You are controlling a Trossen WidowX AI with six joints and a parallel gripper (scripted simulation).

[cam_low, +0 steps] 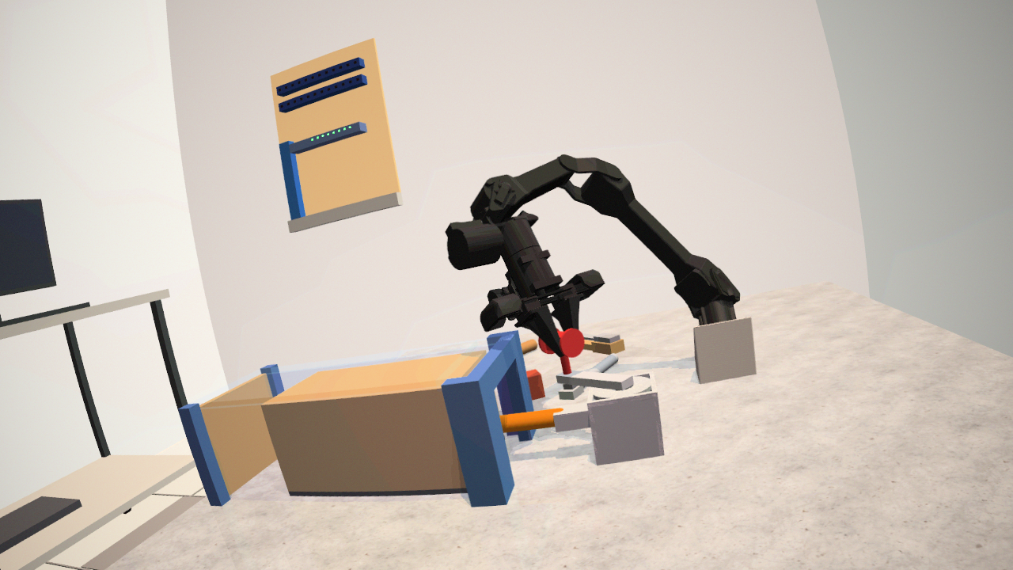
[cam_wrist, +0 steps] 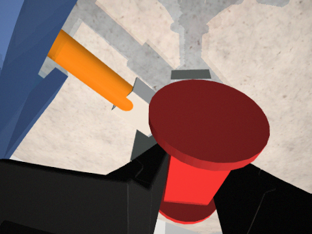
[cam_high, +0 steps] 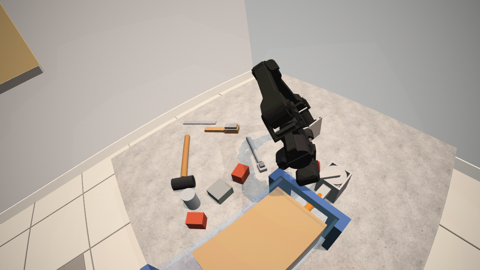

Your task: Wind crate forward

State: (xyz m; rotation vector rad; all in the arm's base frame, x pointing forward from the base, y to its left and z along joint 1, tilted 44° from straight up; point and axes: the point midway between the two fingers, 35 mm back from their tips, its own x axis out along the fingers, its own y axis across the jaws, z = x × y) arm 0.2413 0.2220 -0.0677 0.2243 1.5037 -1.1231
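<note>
Now: gripper tip 3 cm above the crank handle, 2 cm past it and 1 cm to the right of it. Also, from my gripper tip: blue steel frame 9 cm ahead, 6 cm to the left, 3 cm below; then red knob 1 cm to the right, 1 cm ahead; then grey winch 10 cm below, 9 cm behind, 4 cm to the left.
</note>
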